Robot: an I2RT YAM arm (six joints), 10 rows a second.
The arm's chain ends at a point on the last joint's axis. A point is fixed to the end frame.
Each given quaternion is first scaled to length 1.
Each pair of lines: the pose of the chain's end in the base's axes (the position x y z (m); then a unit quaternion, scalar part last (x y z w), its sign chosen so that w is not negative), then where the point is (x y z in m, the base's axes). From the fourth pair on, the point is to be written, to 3 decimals.
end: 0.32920, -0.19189, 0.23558, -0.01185, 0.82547, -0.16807, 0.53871
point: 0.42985 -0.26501 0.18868
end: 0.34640, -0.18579, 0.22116, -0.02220, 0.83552, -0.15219, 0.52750
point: 0.44756 -0.25497 0.16961
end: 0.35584, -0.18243, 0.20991, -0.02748, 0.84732, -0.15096, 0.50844
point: 0.45479 -0.25127 0.15381
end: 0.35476, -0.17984, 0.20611, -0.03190, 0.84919, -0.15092, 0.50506
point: 0.454 -0.248 0.149
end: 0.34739, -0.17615, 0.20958, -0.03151, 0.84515, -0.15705, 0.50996
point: 0.447 -0.246 0.155
